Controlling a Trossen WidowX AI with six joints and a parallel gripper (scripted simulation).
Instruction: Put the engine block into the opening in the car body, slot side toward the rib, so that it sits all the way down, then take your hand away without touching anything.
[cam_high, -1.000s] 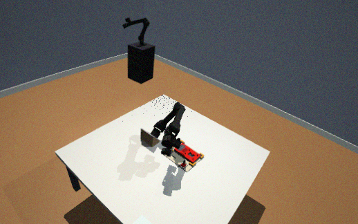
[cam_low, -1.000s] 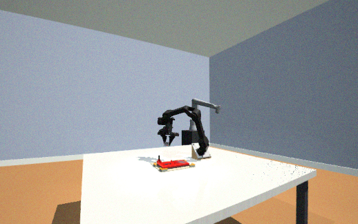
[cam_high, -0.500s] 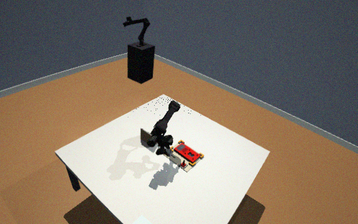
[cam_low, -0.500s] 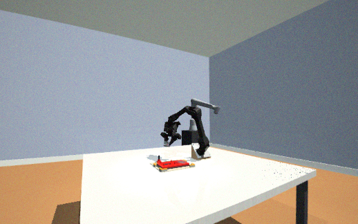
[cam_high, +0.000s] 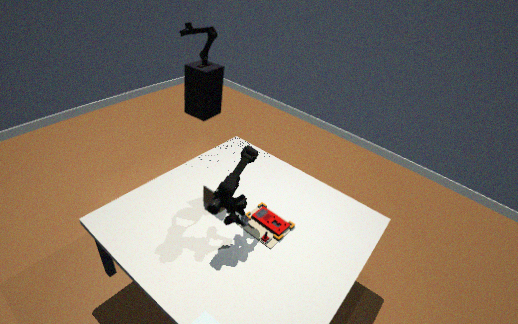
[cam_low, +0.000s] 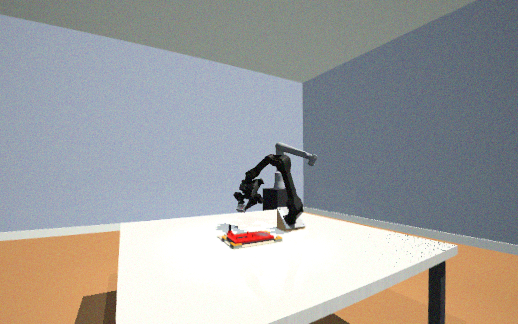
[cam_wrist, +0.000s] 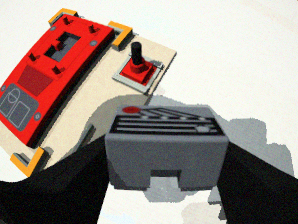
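The upright peg is 110 mm ahead of my gripper tip, 60 mm to the left of it and 90 mm below it. From my gripper tip the other things lie so: engine block: 10 mm behind.
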